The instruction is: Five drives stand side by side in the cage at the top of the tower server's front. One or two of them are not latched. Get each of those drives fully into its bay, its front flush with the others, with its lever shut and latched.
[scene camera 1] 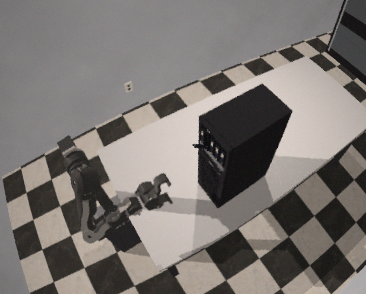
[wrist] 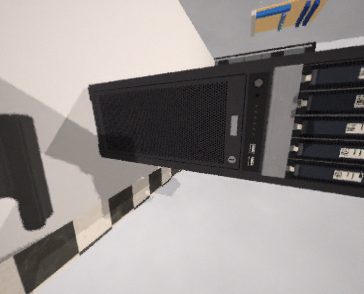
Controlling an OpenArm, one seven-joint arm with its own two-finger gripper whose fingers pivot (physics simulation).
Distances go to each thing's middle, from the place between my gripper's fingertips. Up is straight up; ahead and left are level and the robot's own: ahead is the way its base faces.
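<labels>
My gripper, measured from the black tower server [scene camera 1: 249, 127], is 6 cm above it, 35 cm short of it and 2 cm to the left of it.
</labels>
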